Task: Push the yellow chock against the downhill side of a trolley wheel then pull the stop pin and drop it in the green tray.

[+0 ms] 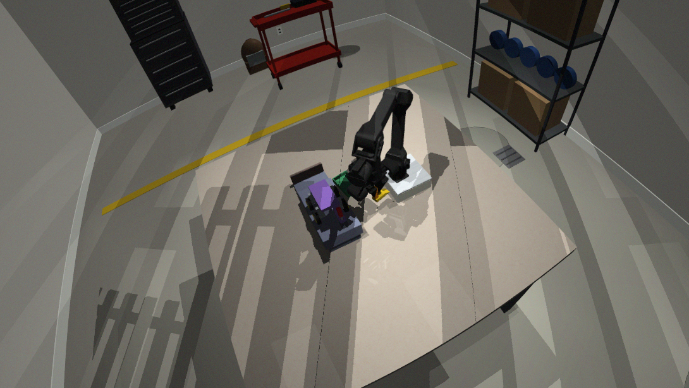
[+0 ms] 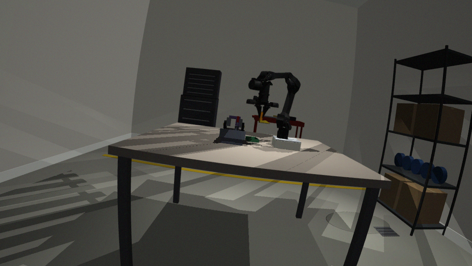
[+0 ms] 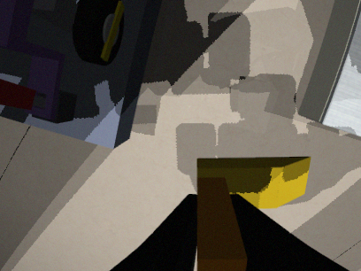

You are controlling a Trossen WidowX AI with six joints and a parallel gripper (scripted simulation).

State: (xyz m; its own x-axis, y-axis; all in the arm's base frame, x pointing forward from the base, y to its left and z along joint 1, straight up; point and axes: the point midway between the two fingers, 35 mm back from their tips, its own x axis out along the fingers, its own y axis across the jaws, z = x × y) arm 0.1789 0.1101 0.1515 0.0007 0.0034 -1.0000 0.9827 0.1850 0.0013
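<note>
Right now my gripper tip is 13 cm short of the red-headed stop pin, 5 cm above it and 2 cm to the left of it. Also, from my gripper tip: purple trolley (14 cm ahead, 12 cm to the right, 6 cm below); green tray (24 cm to the right, 18 cm below); yellow chock (2 cm behind, 1 cm below).
</note>
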